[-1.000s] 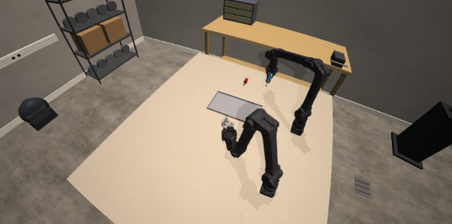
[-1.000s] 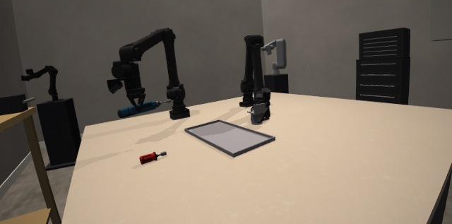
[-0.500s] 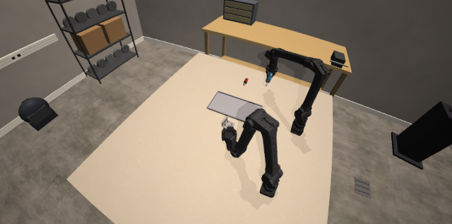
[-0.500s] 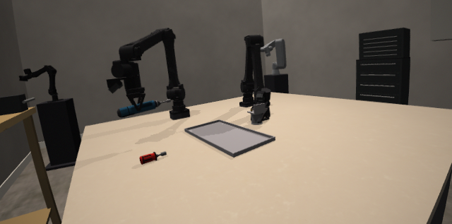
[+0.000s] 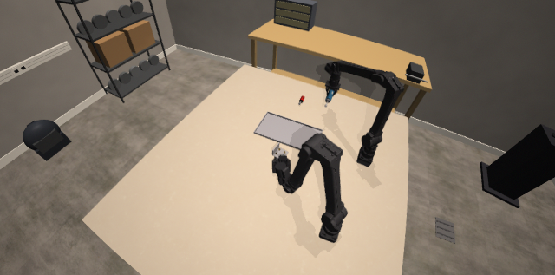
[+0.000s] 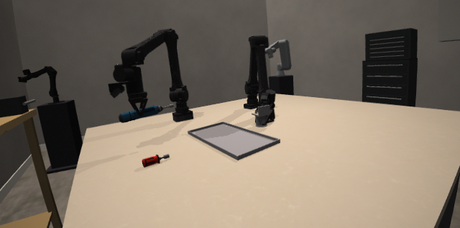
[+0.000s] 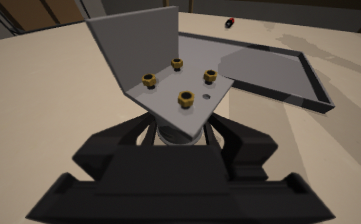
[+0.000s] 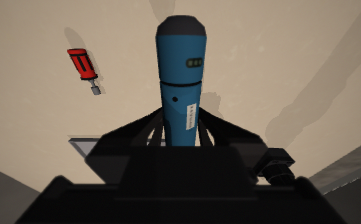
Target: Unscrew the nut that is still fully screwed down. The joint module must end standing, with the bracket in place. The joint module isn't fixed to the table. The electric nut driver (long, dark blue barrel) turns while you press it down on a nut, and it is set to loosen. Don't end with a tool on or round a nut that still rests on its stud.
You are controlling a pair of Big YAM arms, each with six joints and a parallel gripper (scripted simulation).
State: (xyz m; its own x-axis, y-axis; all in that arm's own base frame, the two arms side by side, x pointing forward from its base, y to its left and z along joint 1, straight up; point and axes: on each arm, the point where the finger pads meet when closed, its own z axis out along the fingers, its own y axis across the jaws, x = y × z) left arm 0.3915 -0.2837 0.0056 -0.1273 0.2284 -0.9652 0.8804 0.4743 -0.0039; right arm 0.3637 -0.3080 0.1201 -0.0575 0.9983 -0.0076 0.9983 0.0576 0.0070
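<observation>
Right now the joint module is 10 mm above my left hand. Round my left hand: red-handled tool: 170 mm ahead, 550 mm to the right, 10 mm below; then bracket: 50 mm above; then grey tray: 70 mm ahead, 220 mm to the right, 20 mm below.
</observation>
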